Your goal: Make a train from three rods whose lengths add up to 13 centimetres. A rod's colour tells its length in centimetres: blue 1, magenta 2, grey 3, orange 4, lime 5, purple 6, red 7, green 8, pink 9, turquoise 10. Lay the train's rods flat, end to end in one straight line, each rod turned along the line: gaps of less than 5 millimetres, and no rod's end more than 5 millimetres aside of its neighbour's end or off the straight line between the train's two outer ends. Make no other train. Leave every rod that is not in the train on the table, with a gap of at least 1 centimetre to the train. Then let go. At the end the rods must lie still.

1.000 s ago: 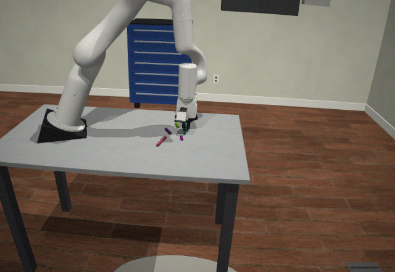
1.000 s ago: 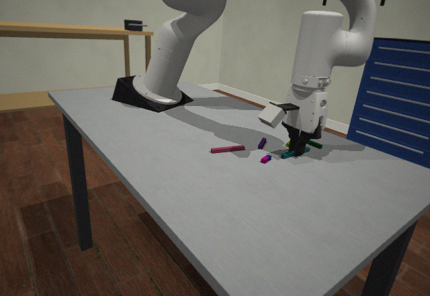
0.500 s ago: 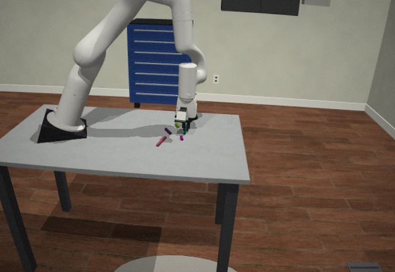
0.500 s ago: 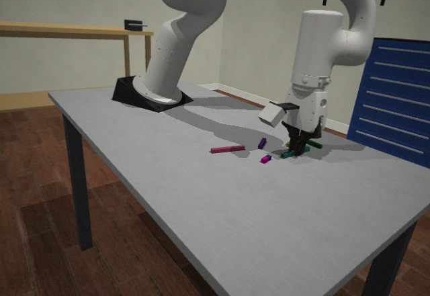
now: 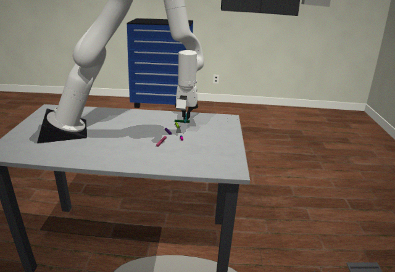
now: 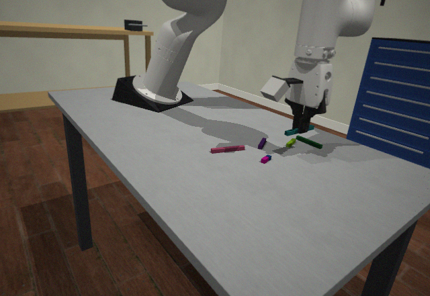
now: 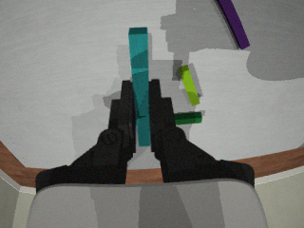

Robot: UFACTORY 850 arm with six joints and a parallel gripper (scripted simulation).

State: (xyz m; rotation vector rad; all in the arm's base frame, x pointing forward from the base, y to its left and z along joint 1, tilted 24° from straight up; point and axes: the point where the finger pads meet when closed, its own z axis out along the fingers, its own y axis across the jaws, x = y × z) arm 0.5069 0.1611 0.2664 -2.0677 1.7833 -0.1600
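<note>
Now: the magenta rod 1 cm ahead of my hand, 10 cm to the right of it and 8 cm below it. Round my hand: lime rod 6 cm behind, 3 cm to the left, 8 cm below; then blue rod 1 cm ahead, 9 cm to the right, 8 cm below; then turquoise rod 2 cm below.
</note>
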